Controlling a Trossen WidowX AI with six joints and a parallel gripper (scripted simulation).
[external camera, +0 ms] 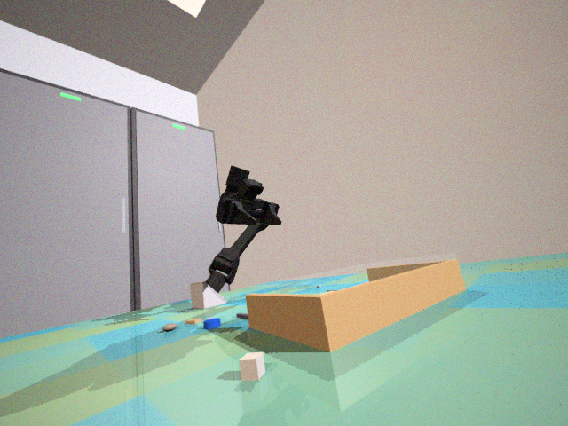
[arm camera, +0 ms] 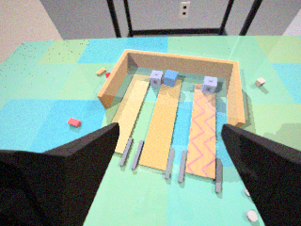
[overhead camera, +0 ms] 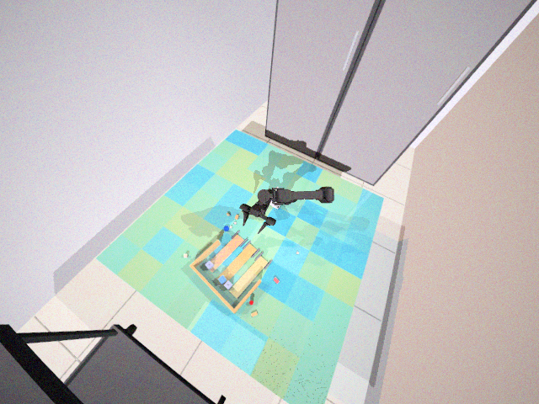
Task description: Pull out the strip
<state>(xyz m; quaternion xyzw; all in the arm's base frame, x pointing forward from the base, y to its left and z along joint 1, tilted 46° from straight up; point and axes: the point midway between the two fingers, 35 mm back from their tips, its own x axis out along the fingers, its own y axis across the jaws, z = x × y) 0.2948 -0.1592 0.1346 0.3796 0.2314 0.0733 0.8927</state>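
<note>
Now: the blue disc 190 mm below my gripper tip, 170 mm to the right of it and 10 mm behind it.
</note>
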